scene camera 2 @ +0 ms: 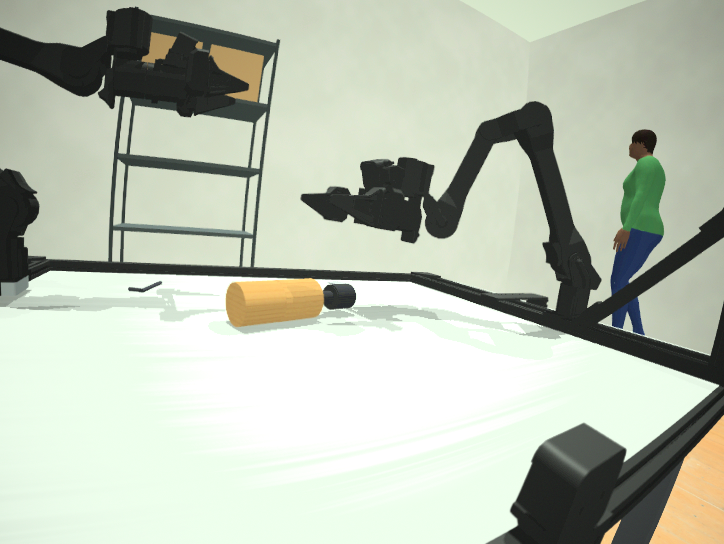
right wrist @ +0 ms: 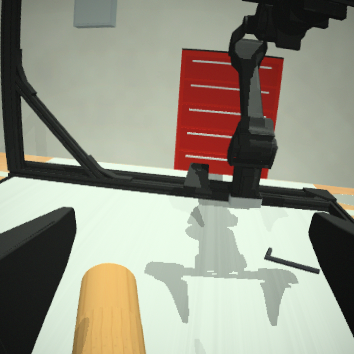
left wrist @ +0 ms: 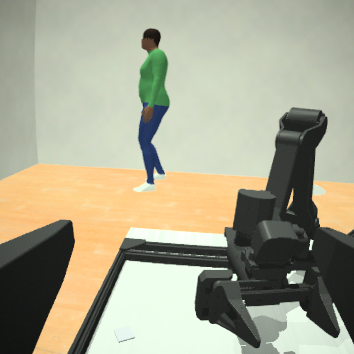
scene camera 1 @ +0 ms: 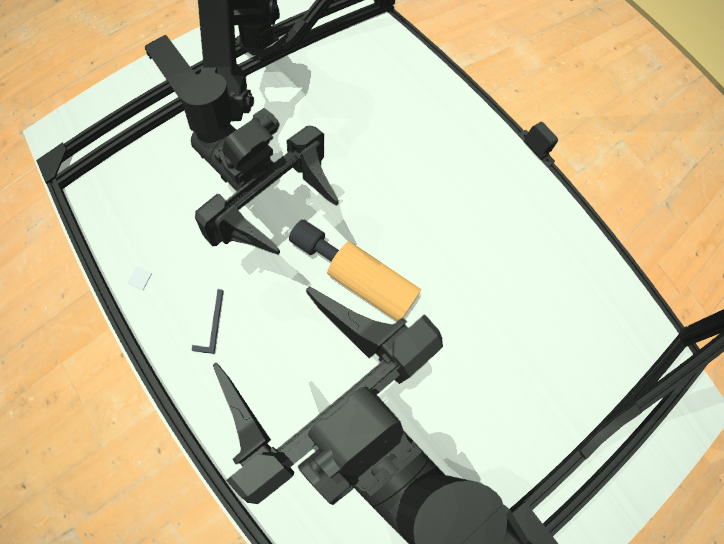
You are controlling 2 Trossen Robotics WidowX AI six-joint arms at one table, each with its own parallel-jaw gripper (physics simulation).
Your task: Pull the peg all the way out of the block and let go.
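Frame: origin at the left arm's base, x ahead, y left, z up, level; metres.
Where they show: left gripper, between the fingertips: point(scene camera 2: 241, 94) point(left wrist: 197, 237) point(scene camera 1: 260, 326); right gripper, between the fingertips: point(scene camera 2: 314, 197) point(right wrist: 196, 222) point(left wrist: 300, 340) point(scene camera 1: 309, 227); left arm's base, origin of its link: point(right wrist: 243, 191); right arm's base, origin of its link: point(scene camera 2: 569, 316) point(left wrist: 295, 252) point(scene camera 1: 256, 39).
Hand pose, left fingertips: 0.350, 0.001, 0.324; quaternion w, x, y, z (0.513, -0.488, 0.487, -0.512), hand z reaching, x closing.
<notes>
Things, the pixels of their top centre, and the offset from my left fingertips, as dx, dy, dz. "spot": a spot on its surface instead.
- orange wooden cylinder block, centre of its top: point(right wrist: 106, 307) point(scene camera 2: 277, 280) point(scene camera 1: 376, 275) +0.033, -0.183, -0.287
- black peg, centre of its top: point(scene camera 1: 331, 247) point(scene camera 2: 319, 285) +0.105, -0.165, -0.297
- dark L-shaped bar, centre of its top: point(right wrist: 292, 258) point(scene camera 2: 146, 283) -0.131, +0.033, -0.337
- small pale square, a spot on its surface: point(scene camera 1: 139, 277) point(left wrist: 123, 332) spot: +0.274, +0.078, -0.340
- black box, a spot on its surface: point(scene camera 2: 567, 467) point(scene camera 1: 555, 140) spot: +0.014, -0.584, -0.291
An orange wooden cylinder block point(scene camera 1: 374, 280) point(scene camera 2: 275, 302) point(right wrist: 109, 310) lies on its side on the white table. The black peg point(scene camera 1: 306, 236) point(scene camera 2: 339, 296) sticks out of one end, its thick head and a short stretch of shaft showing; the rest is hidden in the block. My right gripper point(scene camera 1: 308, 227) point(scene camera 2: 318, 207) point(left wrist: 298, 341) is open and empty, raised well above the table. In scene camera 1 the peg's head shows just beyond and between its fingertips. My left gripper point(scene camera 1: 262, 326) point(scene camera 2: 241, 94) is open and empty, high up, beside the block in scene camera 1.
A dark L-shaped bar point(scene camera 1: 215, 321) point(scene camera 2: 146, 286) point(right wrist: 292, 264) lies on the table. A small pale square point(scene camera 1: 139, 277) point(left wrist: 124, 334) lies near the table's left edge in scene camera 1. A black frame runs round the table, with a black box point(scene camera 1: 541, 139) point(scene camera 2: 567, 467) mounted on it.
</notes>
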